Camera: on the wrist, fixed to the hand. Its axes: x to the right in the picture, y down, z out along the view.
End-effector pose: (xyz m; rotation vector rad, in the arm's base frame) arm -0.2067 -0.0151 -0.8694 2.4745 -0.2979 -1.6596
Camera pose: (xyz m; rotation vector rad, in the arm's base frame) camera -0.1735 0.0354 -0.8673 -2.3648 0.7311 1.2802
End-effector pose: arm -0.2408 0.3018 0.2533 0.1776 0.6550 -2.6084
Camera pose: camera -0.2614 0.3583 0.2470 0.5034 -0.1431 -2.7348
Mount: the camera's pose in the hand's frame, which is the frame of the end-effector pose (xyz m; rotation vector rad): -0.0020 -0.0512 -0.0321 0.6197 0.1068 -0.0018
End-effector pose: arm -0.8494 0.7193 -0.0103 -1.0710 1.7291 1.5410
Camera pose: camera -0.8017 0.6876 -0.0298 -0.8338 2.0767 0.8500
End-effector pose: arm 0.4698 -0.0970 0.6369 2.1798 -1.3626 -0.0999
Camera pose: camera 0.5212 -0.0652 0.6381 2.6299 -1.4636 0.4945
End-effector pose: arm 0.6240 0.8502 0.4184 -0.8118 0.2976 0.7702
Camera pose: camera 0.6607 0.8027 0.4257 -0.2663 0.5954 0.5831
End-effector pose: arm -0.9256 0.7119 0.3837 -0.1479 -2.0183 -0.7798
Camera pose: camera -0.9213 0.6532 0.3698 0.2474 -2.0618 -0.1330
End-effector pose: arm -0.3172 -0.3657 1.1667 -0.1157 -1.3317 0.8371
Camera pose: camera -0.2649 -0.3912 1.1830 0.3232 -0.9244 1.1884
